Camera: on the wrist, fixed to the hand. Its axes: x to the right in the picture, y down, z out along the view.
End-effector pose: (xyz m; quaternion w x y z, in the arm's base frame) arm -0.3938 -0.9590 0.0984 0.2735 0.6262 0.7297 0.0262
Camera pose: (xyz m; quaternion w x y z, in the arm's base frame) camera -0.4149 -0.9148 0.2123 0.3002 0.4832 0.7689 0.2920
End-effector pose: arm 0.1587 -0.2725 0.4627 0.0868 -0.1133 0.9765 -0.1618
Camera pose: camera 0.1269 -0.2061 0.5625 0.1122 0.1590 -0.9787 -0.0654
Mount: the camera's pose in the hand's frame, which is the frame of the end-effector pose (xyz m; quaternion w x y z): 0.0007 0.0339 -0.1193 0.9533 -0.2487 0.1614 -0.0569
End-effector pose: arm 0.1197 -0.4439 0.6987 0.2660 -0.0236 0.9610 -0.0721
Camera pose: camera 0.0575 -0.3954 0.7944 0.0885 -0.1317 0.9757 0.1513
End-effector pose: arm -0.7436 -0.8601 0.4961 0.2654 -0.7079 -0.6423 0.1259
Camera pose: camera -0.6530 -0.8861 0.5767 0.1878 -0.7247 -0.6411 -0.1691
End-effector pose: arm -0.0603 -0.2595 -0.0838 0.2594 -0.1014 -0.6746 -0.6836
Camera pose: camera -0.0190 -0.3744 -0.0622 0.2921 -0.0125 -0.4370 -0.8506
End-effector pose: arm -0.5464 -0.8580 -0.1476 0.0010 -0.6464 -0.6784 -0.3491
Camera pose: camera -0.5704 -0.9167 -0.0410 0.0702 0.5216 0.5966 0.6059
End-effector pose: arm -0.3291 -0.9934 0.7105 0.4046 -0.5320 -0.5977 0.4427
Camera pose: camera -0.2059 -0.9795 0.7114 0.3751 -0.6453 -0.6449 0.1645
